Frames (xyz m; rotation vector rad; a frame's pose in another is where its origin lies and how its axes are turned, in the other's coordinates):
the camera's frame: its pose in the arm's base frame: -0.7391 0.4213 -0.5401 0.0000 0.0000 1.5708
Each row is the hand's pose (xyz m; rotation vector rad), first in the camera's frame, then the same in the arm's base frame.
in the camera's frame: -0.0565 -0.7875 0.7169 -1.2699 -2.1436 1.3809
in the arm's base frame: 0.0484 0.3648 0.1768 -0.5885 2.2991 -1.2132
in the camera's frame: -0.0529 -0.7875 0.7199 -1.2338 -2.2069 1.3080
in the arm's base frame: 0.0484 0.3684 0.1798 -0.6621 2.3412 -1.1777
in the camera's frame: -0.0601 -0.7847 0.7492 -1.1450 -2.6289 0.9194
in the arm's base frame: 0.0456 0.3612 0.2091 -0.9883 2.5135 -0.7433
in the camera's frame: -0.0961 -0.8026 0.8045 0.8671 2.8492 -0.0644
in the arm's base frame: 0.0635 0.3252 0.2644 -1.4087 2.6412 0.1268
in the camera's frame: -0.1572 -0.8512 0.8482 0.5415 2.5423 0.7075
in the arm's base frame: 0.1121 0.2641 0.3081 1.5845 -2.4422 -1.0460
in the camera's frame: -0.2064 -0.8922 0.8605 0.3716 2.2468 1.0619
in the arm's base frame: 0.1531 0.2149 0.3204 1.5140 -2.1141 -1.5172
